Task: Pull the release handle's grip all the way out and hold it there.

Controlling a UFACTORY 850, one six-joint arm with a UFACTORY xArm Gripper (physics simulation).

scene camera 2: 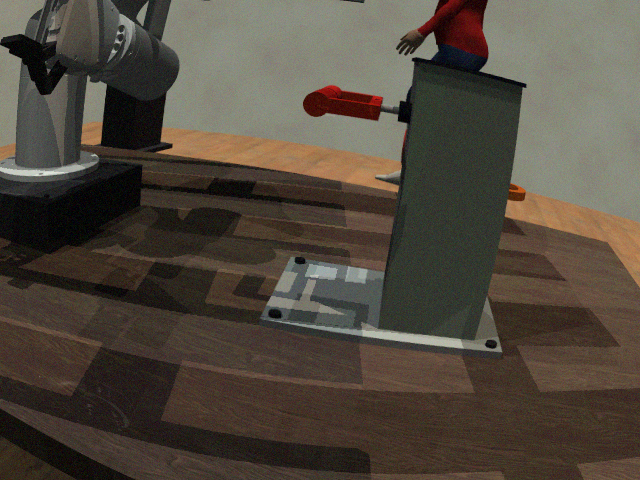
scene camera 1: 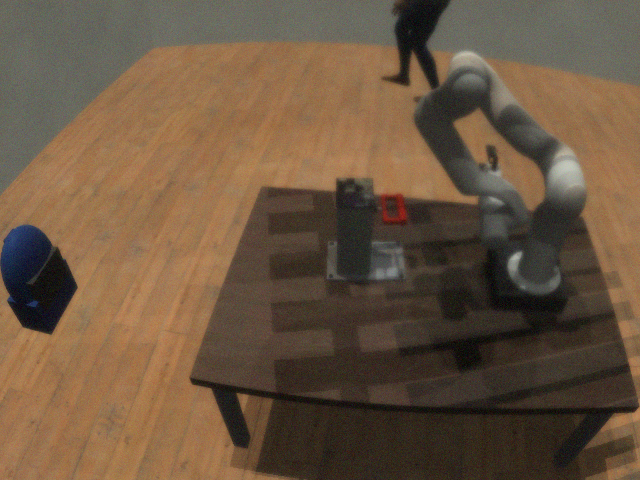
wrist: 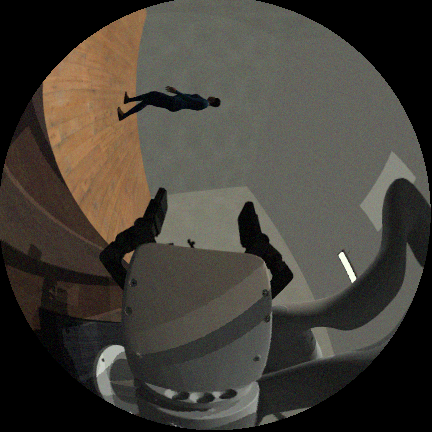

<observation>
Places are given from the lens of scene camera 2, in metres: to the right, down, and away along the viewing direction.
metal base plate (scene camera 2: 333, 301): 0.01, 0.06, 0.60
</observation>
